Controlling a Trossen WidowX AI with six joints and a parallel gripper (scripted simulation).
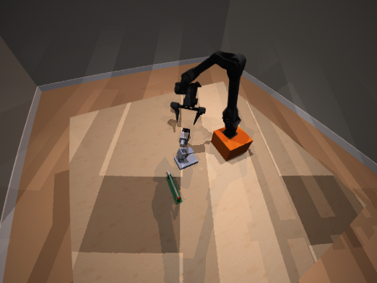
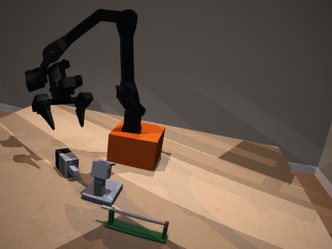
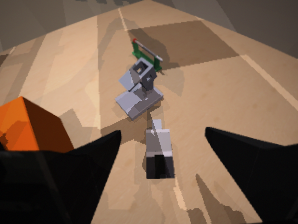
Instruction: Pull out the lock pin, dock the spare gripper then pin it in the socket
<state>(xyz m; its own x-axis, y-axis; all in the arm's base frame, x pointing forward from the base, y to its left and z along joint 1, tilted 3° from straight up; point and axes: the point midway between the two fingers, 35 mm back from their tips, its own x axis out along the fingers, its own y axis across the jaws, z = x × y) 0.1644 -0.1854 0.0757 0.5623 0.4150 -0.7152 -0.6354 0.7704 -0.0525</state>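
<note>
My gripper tip is now 110 mm above the spare gripper. From my gripper tip the other things lie so: socket (120 mm to the left, 90 mm below, 90 mm ahead); green rack (230 mm ahead, 220 mm to the left, 120 mm below).
</note>
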